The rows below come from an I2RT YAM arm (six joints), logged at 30 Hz.
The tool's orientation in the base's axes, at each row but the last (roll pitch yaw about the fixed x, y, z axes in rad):
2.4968, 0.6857, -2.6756
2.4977, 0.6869, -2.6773
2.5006, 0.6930, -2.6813
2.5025, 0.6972, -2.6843
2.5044, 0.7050, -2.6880
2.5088, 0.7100, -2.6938
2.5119, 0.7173, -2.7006
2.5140, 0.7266, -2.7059
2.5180, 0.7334, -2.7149
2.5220, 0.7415, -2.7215
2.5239, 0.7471, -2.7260
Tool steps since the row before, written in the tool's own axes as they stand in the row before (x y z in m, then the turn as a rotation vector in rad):
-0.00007, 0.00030, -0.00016, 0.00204, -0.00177, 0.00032
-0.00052, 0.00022, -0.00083, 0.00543, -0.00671, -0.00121
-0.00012, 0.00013, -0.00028, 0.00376, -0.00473, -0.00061
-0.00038, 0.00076, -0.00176, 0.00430, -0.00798, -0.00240
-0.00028, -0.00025, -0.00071, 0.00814, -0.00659, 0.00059
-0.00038, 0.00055, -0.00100, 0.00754, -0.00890, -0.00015
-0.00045, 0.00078, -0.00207, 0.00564, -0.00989, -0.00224
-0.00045, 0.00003, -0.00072, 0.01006, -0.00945, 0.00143
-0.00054, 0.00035, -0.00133, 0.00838, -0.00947, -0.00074
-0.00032, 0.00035, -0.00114, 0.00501, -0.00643, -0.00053
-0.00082, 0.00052, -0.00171, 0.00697, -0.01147, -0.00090
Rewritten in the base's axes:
-0.00019, 0.00006, 0.00028, -0.00011, -0.00143, -0.00231
0.00005, -0.00033, 0.00095, 0.00071, -0.00646, -0.00581
-0.00006, -0.00010, 0.00031, 0.00059, -0.00434, -0.00420
-0.00062, -0.00079, 0.00167, 0.00213, -0.00768, -0.00493
0.00022, -0.00059, 0.00050, -0.00085, -0.00591, -0.00862
-0.00034, -0.00033, 0.00111, 0.00101, -0.00757, -0.00881
-0.00071, -0.00099, 0.00190, 0.00252, -0.00911, -0.00673
0.00011, -0.00039, 0.00075, 0.00010, -0.00747, -0.01170
-0.00021, -0.00064, 0.00132, 0.00070, -0.00860, -0.00927
-0.00033, -0.00056, 0.00105, 0.00092, -0.00566, -0.00582
-0.00027, -0.00074, 0.00180, 0.00298, -0.00947, -0.00907

